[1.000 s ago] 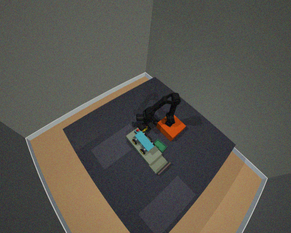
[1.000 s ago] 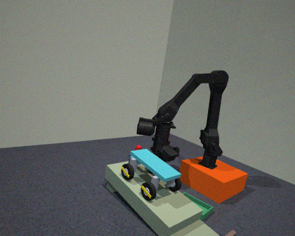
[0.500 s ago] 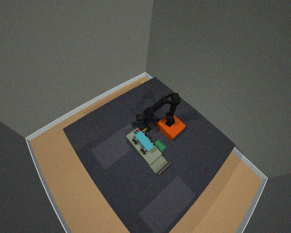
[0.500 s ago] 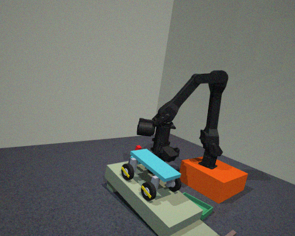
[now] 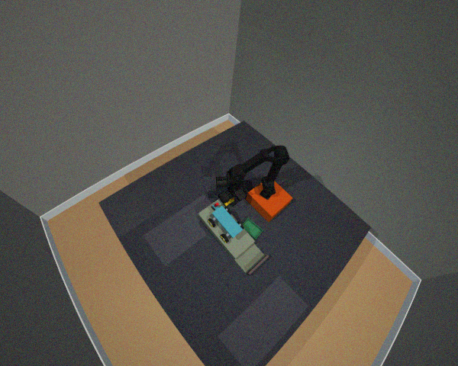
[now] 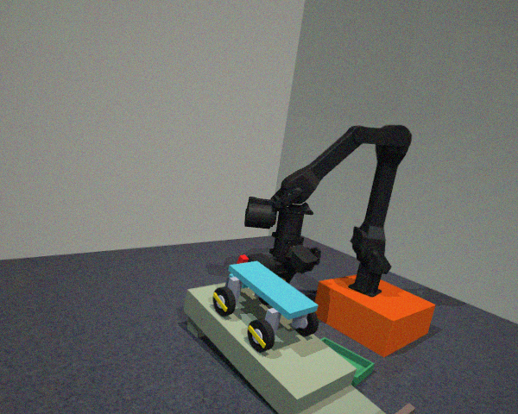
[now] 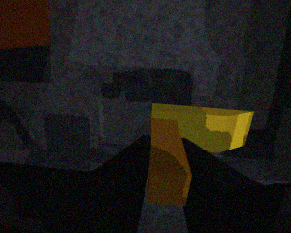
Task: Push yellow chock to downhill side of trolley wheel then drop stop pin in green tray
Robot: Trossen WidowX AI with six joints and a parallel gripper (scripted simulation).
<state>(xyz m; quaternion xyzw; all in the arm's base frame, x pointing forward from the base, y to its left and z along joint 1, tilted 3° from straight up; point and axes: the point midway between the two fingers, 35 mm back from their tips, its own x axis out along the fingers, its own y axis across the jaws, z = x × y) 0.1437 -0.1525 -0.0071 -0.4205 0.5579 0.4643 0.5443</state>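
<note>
The green tray lies 7 cm ahead of my gripper tip, 21 cm to the left of it and 6 cm below it. Also, from my gripper tip: red-headed stop pin: 14 cm ahead, 2 cm to the right, 8 cm above; then trolley: 18 cm ahead, 9 cm to the left, 6 cm above; then yellow chock: 2 cm ahead, 1 cm below.
</note>
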